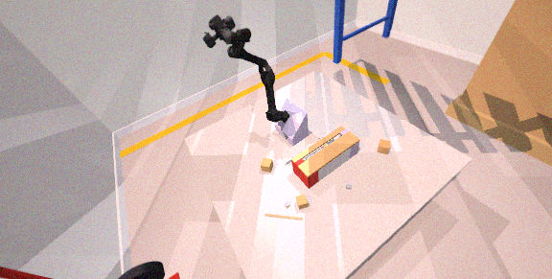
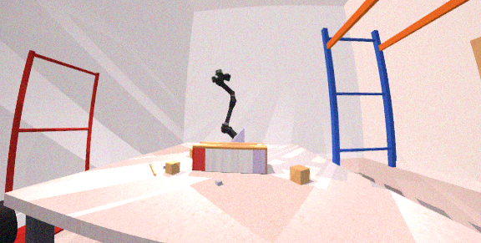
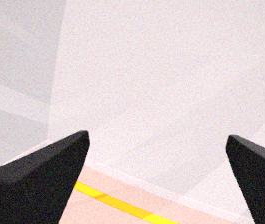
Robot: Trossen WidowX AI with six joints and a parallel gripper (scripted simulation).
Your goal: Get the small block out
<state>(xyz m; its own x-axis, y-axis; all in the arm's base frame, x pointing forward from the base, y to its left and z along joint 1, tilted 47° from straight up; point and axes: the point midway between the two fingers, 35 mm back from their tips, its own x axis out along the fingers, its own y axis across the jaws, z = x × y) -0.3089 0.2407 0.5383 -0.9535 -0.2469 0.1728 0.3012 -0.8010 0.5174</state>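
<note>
Right now my gripper tip is 580 mm short of the long box, 290 mm to the right of it and 670 mm above it. Also, from my gripper tip: thin stick 770 mm ahead, 90 mm to the right, 720 mm below.
</note>
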